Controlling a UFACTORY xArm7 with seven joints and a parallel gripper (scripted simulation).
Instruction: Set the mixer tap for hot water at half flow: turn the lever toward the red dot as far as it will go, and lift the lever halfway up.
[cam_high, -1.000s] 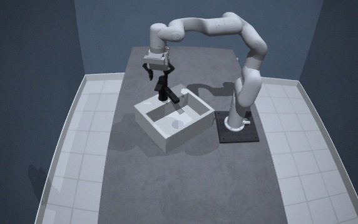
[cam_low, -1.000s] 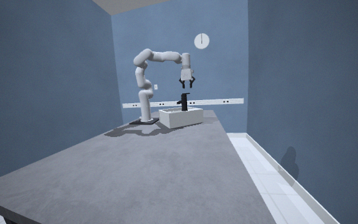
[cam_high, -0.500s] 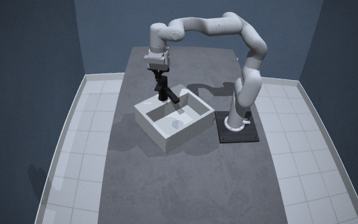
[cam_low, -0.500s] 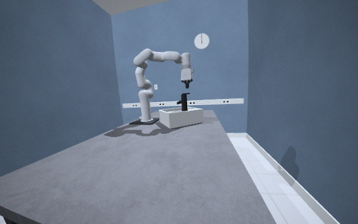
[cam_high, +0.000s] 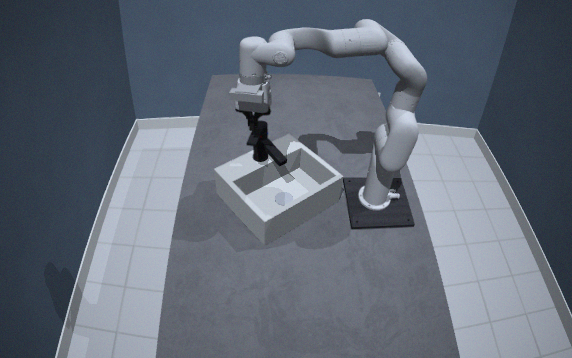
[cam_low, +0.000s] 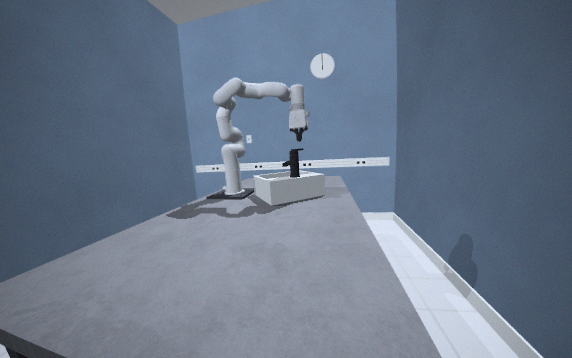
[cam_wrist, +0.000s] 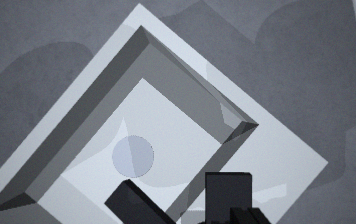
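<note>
Right now the lever is 10 mm behind my hand, 40 mm to the right of it and 70 mm below it. The rest, counted from my hand: black mixer tap 20 mm behind, 60 mm to the right, 110 mm below; white sink 90 mm behind, 290 mm below.
</note>
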